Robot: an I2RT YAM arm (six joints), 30 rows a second.
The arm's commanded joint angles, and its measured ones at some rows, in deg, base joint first. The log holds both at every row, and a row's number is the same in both.
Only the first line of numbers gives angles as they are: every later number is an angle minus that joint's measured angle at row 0.
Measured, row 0:
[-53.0 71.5 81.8 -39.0 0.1 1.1]
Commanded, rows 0 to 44:
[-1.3 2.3 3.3 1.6 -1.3 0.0]
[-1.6 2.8 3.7 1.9 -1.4 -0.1]
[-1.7 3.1 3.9 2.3 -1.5 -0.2]
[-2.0 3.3 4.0 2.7 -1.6 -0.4]
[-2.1 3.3 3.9 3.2 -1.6 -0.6]
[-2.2 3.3 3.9 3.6 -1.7 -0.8]
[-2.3 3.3 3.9 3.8 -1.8 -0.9]
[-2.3 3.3 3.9 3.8 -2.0 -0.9]
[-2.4 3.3 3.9 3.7 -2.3 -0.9]
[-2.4 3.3 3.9 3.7 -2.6 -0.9]
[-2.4 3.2 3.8 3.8 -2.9 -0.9]
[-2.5 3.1 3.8 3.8 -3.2 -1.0]
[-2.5 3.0 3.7 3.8 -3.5 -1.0]
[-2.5 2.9 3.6 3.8 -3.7 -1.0]
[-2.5 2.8 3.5 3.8 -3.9 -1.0]
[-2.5 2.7 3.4 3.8 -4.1 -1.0]
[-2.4 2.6 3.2 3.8 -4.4 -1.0]
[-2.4 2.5 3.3 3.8 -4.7 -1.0]
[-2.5 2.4 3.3 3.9 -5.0 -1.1]
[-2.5 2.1 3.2 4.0 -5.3 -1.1]
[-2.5 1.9 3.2 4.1 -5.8 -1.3]
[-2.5 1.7 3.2 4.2 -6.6 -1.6]
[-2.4 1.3 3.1 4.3 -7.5 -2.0]
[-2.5 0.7 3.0 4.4 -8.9 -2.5]
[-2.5 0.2 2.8 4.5 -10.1 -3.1]
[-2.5 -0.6 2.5 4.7 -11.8 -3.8]
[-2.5 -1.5 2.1 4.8 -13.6 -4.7]
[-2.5 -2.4 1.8 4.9 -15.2 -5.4]
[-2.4 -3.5 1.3 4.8 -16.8 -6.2]
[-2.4 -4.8 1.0 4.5 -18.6 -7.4]
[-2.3 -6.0 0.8 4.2 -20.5 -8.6]
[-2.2 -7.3 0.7 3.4 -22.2 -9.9]
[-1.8 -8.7 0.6 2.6 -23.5 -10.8]
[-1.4 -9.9 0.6 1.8 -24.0 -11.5]
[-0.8 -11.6 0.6 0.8 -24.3 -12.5]
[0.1 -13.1 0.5 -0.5 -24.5 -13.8]
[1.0 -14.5 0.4 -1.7 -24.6 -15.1]
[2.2 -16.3 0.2 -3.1 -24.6 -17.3]
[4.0 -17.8 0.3 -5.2 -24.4 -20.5]
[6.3 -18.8 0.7 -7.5 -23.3 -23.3]
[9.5 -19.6 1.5 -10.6 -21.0 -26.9]
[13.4 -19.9 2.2 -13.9 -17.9 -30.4]
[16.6 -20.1 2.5 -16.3 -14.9 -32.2]
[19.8 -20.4 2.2 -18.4 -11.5 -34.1]
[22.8 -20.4 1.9 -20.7 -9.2 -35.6]
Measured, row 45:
[17.2 -21.2 1.9 -10.3 -17.0 -26.1]
